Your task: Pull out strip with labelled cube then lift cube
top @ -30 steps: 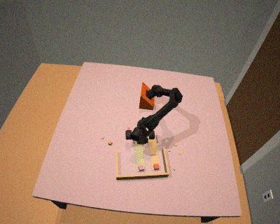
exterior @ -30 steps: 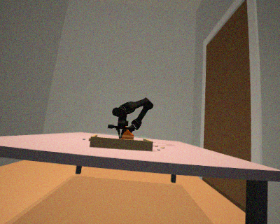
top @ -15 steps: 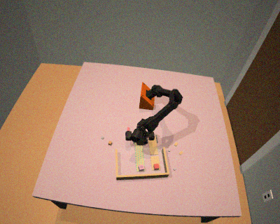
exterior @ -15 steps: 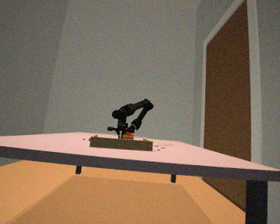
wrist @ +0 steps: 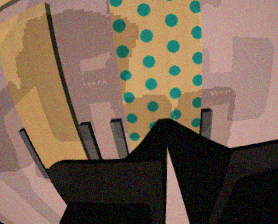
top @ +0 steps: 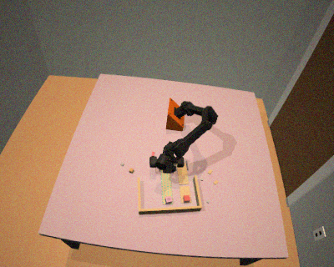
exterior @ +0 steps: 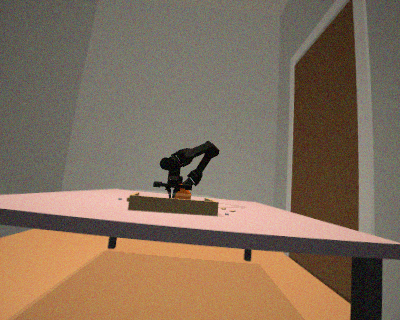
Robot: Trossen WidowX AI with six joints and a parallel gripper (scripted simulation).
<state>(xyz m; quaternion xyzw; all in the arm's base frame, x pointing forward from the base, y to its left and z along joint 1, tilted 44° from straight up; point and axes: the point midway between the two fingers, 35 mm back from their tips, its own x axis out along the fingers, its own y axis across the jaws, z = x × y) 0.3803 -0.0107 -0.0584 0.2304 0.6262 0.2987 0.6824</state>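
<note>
Right now my gripper tip is 200 mm short of the pink labelled cube, 30 mm to the right of it and 10 mm below it. Also, from my gripper tip: plain yellow strip 10 mm ahead, 100 mm to the left.
</note>
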